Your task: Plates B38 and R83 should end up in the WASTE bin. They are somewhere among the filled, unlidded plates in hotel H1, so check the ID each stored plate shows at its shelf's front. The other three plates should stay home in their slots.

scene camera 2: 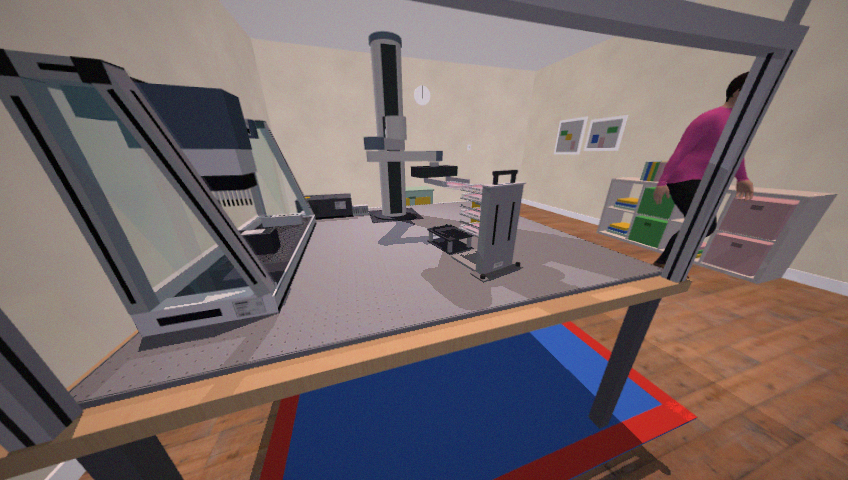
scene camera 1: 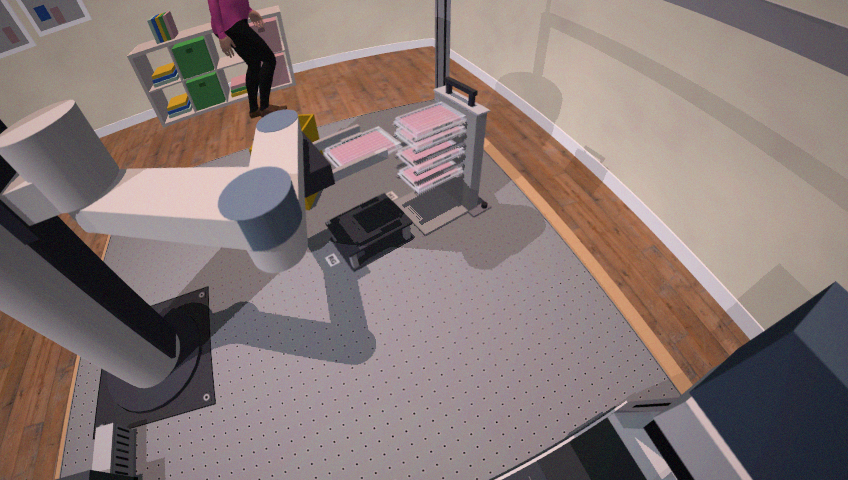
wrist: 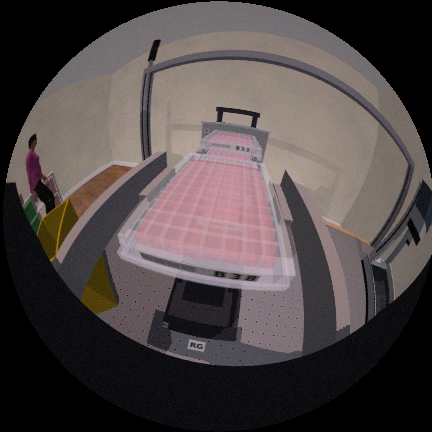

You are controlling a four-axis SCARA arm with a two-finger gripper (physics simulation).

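Seen in the pictures: gripper, fingertip midpoint: (scene camera 2: 457,183) (scene camera 1: 372,140) (wrist: 222,167); arm's base, link origin: (scene camera 2: 394,216) (scene camera 1: 157,359).
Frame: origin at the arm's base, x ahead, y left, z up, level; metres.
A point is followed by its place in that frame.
Observation:
My gripper (scene camera 1: 361,148) {z 0.275, x 0.608, y 0.138 m} (scene camera 2: 447,181) {z 0.275, x 0.608, y 0.138 m} (wrist: 222,167) {z 0.275, x 0.608, y 0.138 m} is shut on a pink-filled plate, whose front reads B38 (wrist: 235,276) {z 0.268, x 0.529, y 0.102 m} in the wrist view. It holds the plate level, in front of hotel H1 (scene camera 1: 474,157) {z 0.183, x 0.824, y 0.116 m} (scene camera 2: 501,231) {z 0.153, x 0.835, y 0.187 m} (wrist: 263,139) {z 0.274, x 0.819, y 0.123 m}, high above the bench. Several pink plates sit in the hotel's shelves. The top plate (scene camera 1: 429,118) {z 0.275, x 0.739, y 0.166 m} (wrist: 232,138) {z 0.280, x 0.715, y 0.162 m} reads B33 in the wrist view. Another pink plate (wrist: 230,154) {z 0.250, x 0.724, y 0.164 m} shows below it, its ID hidden. R83 cannot be read in any view. The yellow WASTE bin (scene camera 1: 308,125) {z 0.205, x 0.503, y 0.394 m} (wrist: 100,290) {z 0.079, x 0.454, y 0.305 m} is partly hidden behind the arm and gripper.
A low black stand (scene camera 1: 370,220) {z 0.073, x 0.578, y 0.130 m} (scene camera 2: 450,236) {z 0.073, x 0.628, y 0.108 m} (wrist: 202,302) {z 0.073, x 0.554, y 0.128 m} with an RG label stands before the hotel, below the held plate. A large dark-blue-and-grey machine (scene camera 1: 773,362) {z 0.475, x 0.698, y -0.475 m} (scene camera 2: 193,118) {z 0.446, x 0.778, y -0.526 m} stands on the bench's other side. A person (scene camera 1: 254,53) (scene camera 2: 702,148) (wrist: 34,167) stands beyond the bench.

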